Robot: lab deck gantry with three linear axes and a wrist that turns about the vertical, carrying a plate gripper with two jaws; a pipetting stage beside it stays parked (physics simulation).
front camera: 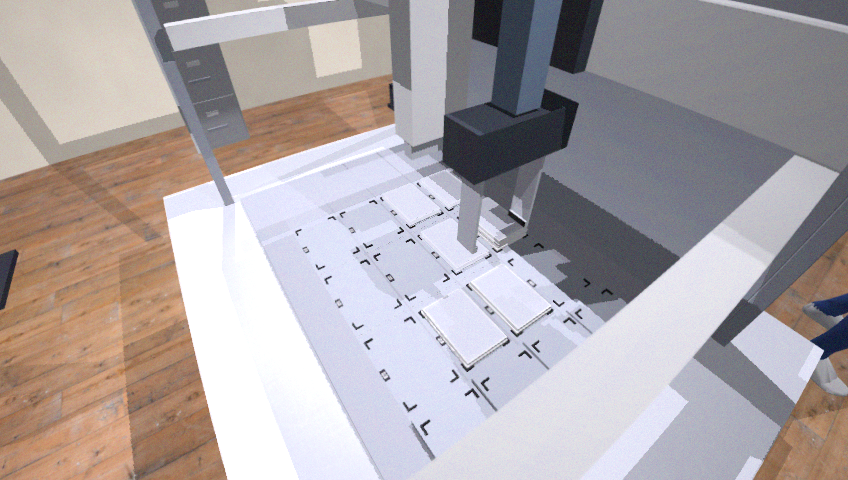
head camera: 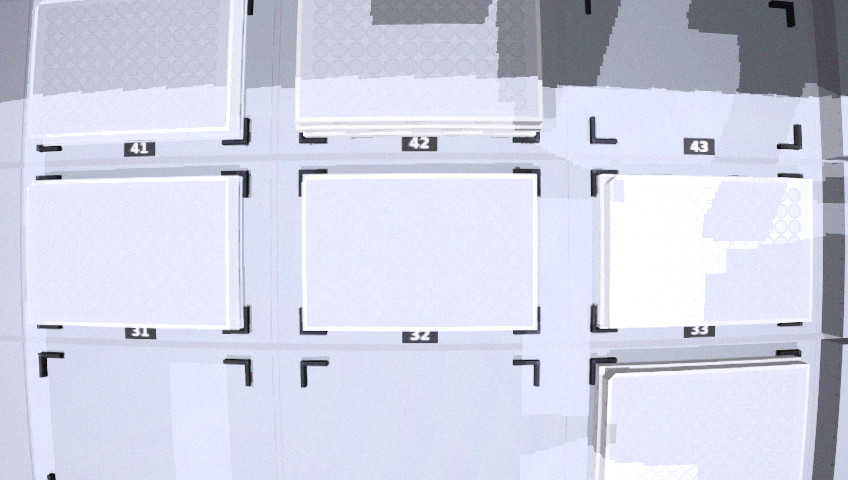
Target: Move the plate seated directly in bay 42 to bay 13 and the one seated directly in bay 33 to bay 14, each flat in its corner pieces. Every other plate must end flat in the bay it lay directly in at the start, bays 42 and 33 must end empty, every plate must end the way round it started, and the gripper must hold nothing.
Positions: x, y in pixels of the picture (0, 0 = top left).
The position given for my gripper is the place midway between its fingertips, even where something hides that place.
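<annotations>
My gripper is out of frame in the head camera view; it is visible in the front camera view point(493, 232). On a bay 21, point(head camera: 99, 405) and point(front camera: 370, 213) are the same spot.
</annotations>
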